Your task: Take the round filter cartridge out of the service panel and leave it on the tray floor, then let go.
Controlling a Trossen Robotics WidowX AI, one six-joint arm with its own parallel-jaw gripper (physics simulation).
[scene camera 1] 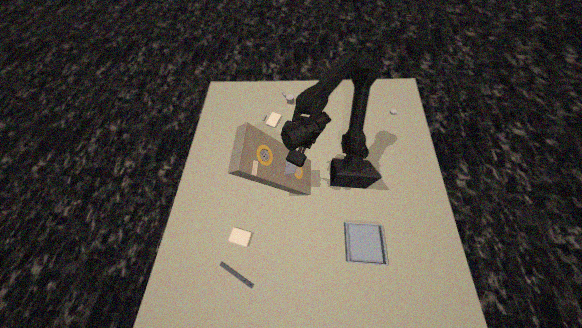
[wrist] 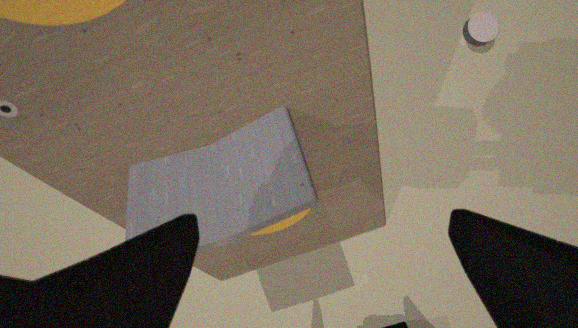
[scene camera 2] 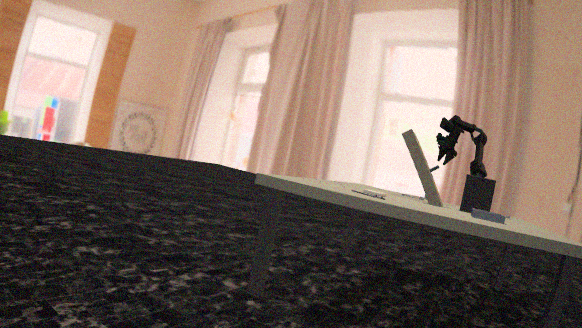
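Observation:
The brown service panel (scene camera 1: 280,150) (scene camera 2: 420,167) (wrist: 200,90) leans on the table. A grey round disc (scene camera 1: 264,155) sits in its large yellow ring; I cannot tell whether this is the filter cartridge. A blue-grey flap (scene camera 1: 290,168) (scene camera 2: 435,169) (wrist: 220,185) sticks out and mostly covers a smaller yellow ring (scene camera 1: 299,173) (wrist: 285,223); what is inside that ring is hidden. My gripper (scene camera 1: 297,159) (scene camera 2: 442,161) (wrist: 324,224) is open and empty, above and in front of the flap, with the left fingertip overlapping its lower part in the wrist view. The blue-grey tray (scene camera 1: 365,242) (scene camera 2: 488,216) lies flat.
The robot base (scene camera 1: 355,172) (scene camera 2: 477,194) stands right of the panel. A cream square (scene camera 1: 240,237) and a grey bar (scene camera 1: 237,275) lie at the front left. Another cream square (scene camera 1: 273,119) lies behind the panel. A small pale knob (scene camera 1: 393,112) is at the back right.

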